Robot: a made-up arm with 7 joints.
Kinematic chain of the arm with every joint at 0, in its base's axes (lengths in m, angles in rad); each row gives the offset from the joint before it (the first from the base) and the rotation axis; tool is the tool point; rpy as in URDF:
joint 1: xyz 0 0 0.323 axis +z
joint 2: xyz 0 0 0 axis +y
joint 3: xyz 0 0 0.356 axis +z
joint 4: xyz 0.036 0 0 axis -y
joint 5: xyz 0.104 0 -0.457 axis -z
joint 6: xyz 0 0 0 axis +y
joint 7: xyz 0.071 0 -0.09 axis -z
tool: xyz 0 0 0 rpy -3.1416 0 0
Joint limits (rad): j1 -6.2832..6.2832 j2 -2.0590..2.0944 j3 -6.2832..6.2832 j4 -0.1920..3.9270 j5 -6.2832..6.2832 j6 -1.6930..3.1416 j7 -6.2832..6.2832
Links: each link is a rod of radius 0.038 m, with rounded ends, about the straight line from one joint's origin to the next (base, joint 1, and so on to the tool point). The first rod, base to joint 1, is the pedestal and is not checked.
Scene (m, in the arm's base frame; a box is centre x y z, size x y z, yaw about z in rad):
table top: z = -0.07
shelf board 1: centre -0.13 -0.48 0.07 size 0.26 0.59 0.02 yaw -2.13
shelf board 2: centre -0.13 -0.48 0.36 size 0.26 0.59 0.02 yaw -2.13
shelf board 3: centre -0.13 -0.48 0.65 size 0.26 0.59 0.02 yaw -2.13
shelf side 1: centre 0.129 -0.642 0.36 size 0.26 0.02 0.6 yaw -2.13
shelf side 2: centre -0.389 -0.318 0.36 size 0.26 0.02 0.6 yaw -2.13
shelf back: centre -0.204 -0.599 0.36 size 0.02 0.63 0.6 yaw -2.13
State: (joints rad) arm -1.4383 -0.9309 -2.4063 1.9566 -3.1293 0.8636 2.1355
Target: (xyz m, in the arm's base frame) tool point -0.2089 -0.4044 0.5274
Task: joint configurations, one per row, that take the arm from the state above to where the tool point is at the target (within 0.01 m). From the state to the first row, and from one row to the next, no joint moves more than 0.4 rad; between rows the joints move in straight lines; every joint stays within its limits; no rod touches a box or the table.
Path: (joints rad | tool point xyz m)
1: -1.5897 -1.1110 -2.3151 1.6187 -3.1051 0.9217 1.9916 | -0.4262 0.6502 0.1888
2: -1.7412 -1.2911 -2.2239 1.2807 -3.0810 0.9798 1.8478 | -0.4116 0.4958 0.0507
3: -1.8926 -1.4712 -2.1327 0.9428 -3.0568 1.0379 1.7039 | -0.4074 0.3176 0.0279
4: -2.0441 -1.6513 -2.0414 0.6048 -3.0327 1.0960 1.5601 | -0.3955 0.1604 0.1032
5: -2.1955 -1.8314 -1.9502 0.2669 -3.0085 1.1541 1.4162 | -0.3496 0.0424 0.2332
6: -2.3469 -2.0115 -1.8590 -0.0711 -2.9844 1.2123 1.2724 | -0.2555 -0.0467 0.3634
7: -2.0322 -1.9349 -1.5702 0.0247 -2.9878 0.9059 1.4882 | -0.2494 -0.0957 0.3937
8: -1.7175 -1.8582 -1.2815 0.1204 -2.9913 0.5995 1.7039 | -0.2150 -0.1451 0.4354
9: -1.4028 -1.7816 -0.9927 0.2162 -2.9948 0.2932 1.9197 | -0.1514 -0.1790 0.4824
10: -1.0881 -1.7050 -0.7039 0.3119 -2.9982 -0.0132 2.1355 | -0.0683 -0.1798 0.5274
11: -0.9265 -1.3326 -0.8854 0.5451 -3.0428 0.2552 2.1355 | -0.1418 -0.2927 0.5362
12: -0.7649 -0.9602 -1.0670 0.7783 -3.0874 0.5235 2.1355 | -0.2089 -0.4044 0.5274

